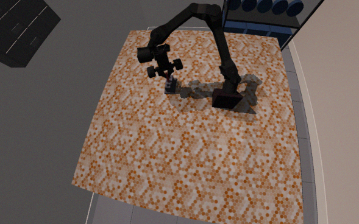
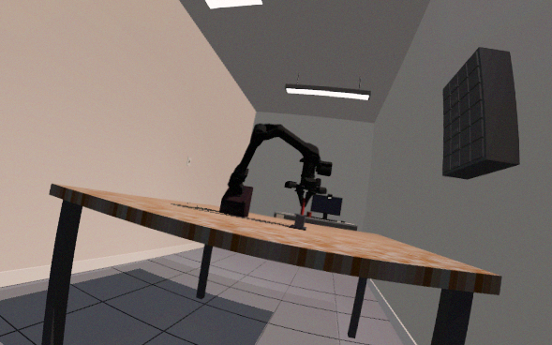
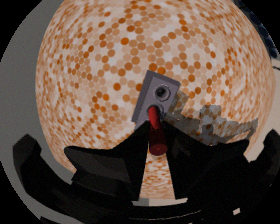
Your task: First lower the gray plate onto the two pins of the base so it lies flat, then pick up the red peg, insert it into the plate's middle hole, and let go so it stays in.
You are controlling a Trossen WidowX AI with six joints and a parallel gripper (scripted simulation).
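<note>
The red peg is right at my gripper tip. Also, from my gripper tip: gray plate: 50 mm below; base: 90 mm below.
</note>
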